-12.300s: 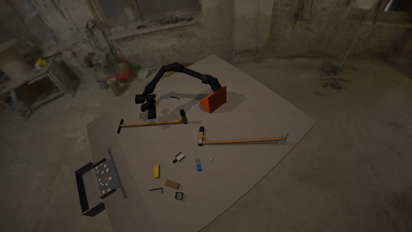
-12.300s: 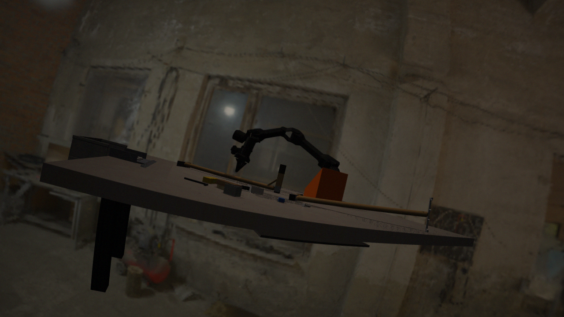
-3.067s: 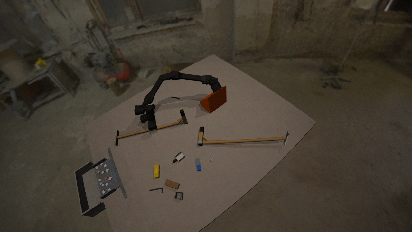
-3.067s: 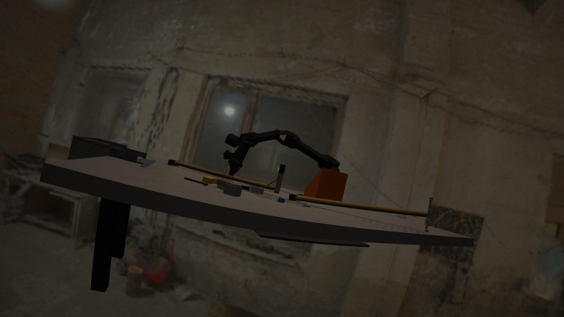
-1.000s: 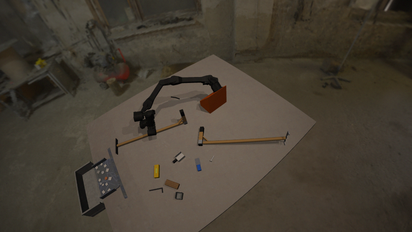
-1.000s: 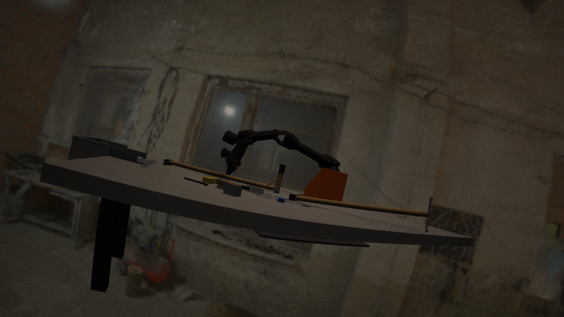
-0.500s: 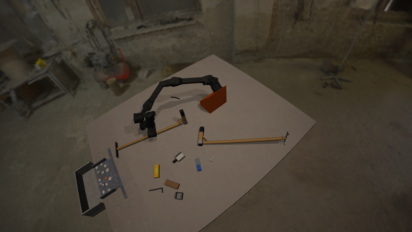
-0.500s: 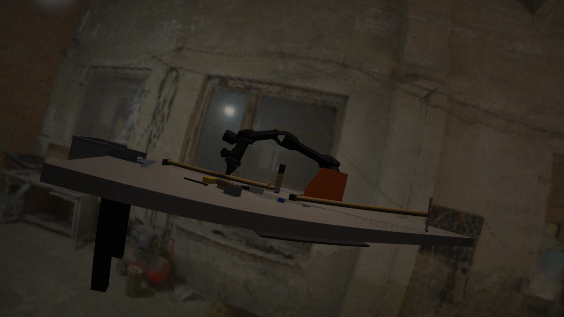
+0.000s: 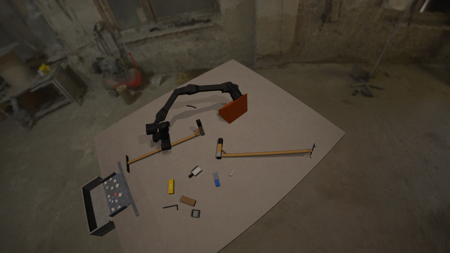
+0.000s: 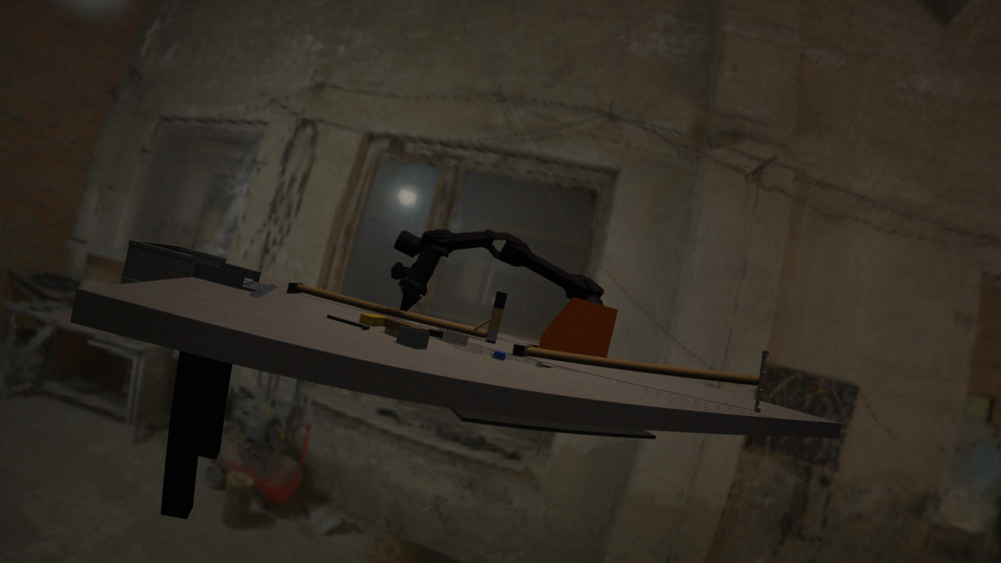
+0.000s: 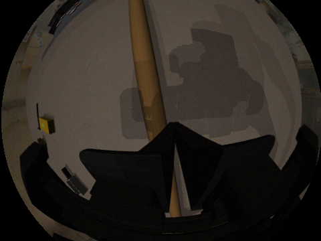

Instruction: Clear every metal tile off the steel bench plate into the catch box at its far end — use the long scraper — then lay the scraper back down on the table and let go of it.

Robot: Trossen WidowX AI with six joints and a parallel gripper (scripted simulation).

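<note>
Now: the wooden-shafted scraper 40 mm above my gripper tip, 20 mm ahead of it and 10 mm to the left of it. The rest, counted from my gripper tip: wooden block: 420 mm to the left, 100 mm ahead; yellow block: 280 mm to the left, 130 mm ahead; hex key: 390 mm to the left, 190 mm ahead, 20 mm below.
</note>
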